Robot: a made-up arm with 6 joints.
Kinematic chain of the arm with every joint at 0, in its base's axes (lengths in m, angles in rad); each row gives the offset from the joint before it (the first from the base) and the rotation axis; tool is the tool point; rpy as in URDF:
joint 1: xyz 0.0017 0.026 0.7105 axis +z
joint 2: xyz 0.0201 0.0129 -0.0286 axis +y
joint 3: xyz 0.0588 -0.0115 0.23 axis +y
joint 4: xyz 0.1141 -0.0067 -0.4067 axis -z
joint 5: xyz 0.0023 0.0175 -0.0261 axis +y
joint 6: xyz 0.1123 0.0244 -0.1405 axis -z
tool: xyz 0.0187 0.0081 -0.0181 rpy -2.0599 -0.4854 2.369
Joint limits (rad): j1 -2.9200..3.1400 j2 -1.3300..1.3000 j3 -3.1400..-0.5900 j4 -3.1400..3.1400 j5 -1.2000..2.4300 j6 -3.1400..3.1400
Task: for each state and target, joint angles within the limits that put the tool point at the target. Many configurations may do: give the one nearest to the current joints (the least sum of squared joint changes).
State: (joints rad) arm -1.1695 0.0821 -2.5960 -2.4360 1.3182 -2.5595
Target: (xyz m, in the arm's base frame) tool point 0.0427 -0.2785 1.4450
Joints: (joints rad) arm -0.9632 0.1158 -2.5982 -2.4179 1.5318 -2.5724
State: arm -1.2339 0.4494 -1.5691 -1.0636 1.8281 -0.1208
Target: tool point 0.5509 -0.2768 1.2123
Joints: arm -0.3921 0.0953 -2.1745 -1.0188 1.2532 -0.0847
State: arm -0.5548 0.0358 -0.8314 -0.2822 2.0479 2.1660
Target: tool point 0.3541 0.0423 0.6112
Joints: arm -0.0063 -0.1260 -0.8290 0.0097 2.2146 2.1878
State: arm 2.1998 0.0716 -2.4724 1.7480 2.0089 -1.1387
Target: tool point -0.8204 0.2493 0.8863
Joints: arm 2.7648 0.8835 -2.2801 1.8577 1.3206 -0.9954
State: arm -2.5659 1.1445 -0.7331 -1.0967 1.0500 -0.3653
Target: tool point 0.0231 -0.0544 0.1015
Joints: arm -2.3972 1.2504 -0.7468 -1.0195 0.3966 -0.3474
